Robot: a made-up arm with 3 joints. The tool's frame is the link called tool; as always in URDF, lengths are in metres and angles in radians.
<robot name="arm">
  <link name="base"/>
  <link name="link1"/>
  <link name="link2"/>
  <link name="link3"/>
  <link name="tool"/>
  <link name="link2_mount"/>
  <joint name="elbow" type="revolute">
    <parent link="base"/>
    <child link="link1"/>
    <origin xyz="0 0 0.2"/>
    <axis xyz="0 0 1"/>
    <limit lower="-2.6" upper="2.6"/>
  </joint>
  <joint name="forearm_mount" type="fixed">
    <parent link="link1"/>
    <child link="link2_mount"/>
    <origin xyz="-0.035 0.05 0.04"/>
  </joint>
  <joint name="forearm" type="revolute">
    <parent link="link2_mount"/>
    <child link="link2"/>
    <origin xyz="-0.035 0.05 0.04"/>
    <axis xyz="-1 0 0"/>
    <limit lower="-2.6" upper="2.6"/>
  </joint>
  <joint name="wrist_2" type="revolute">
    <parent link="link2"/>
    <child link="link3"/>
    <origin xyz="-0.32 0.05 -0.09"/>
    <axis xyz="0 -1 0"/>
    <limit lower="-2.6" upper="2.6"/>
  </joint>
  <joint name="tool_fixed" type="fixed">
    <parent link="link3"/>
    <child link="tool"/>
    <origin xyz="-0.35 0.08 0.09"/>
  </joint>
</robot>
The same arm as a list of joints. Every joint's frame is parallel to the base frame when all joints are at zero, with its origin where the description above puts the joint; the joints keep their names.
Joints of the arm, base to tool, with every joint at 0 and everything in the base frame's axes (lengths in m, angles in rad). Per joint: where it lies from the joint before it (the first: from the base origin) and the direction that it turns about. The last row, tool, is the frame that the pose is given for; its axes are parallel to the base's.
elbow: axis +z xyz 0.0000 0.0000 0.2000
forearm: axis -x xyz -0.0700 0.1000 0.0800
wrist_2: axis -y xyz -0.3200 0.0500 -0.0900
tool: xyz -0.3500 0.0800 0.0900
Joint limits (rad, base to tool): -2.6000..2.6000 -2.6000..2.6000 -2.6000..2.6000

